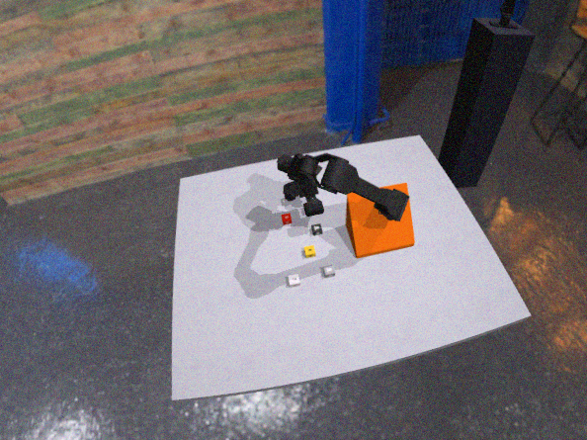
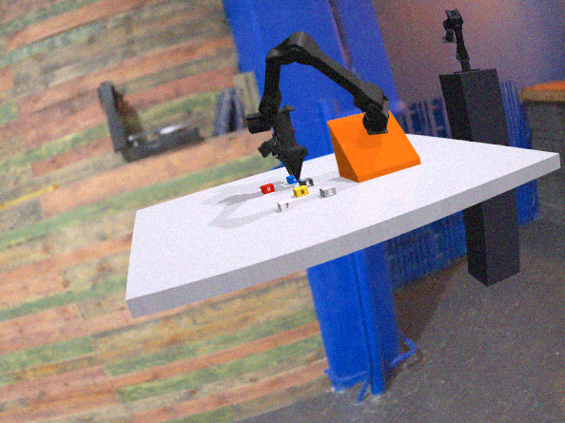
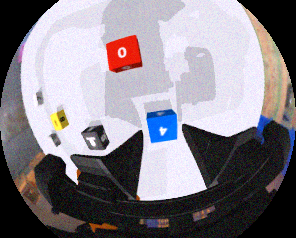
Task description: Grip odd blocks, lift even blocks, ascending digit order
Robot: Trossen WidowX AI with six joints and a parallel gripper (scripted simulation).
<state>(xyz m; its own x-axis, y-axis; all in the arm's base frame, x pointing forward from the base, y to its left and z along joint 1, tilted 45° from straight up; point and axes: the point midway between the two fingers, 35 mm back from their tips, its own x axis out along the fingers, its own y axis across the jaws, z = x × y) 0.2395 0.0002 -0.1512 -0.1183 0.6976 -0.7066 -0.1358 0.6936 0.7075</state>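
The blue block is 10 mm ahead of my gripper tip. Round my gripper tip: red block (90 mm ahead, 40 mm to the left); yellow block (20 mm ahead, 190 mm to the left); black block (10 mm behind, 100 mm to the left).
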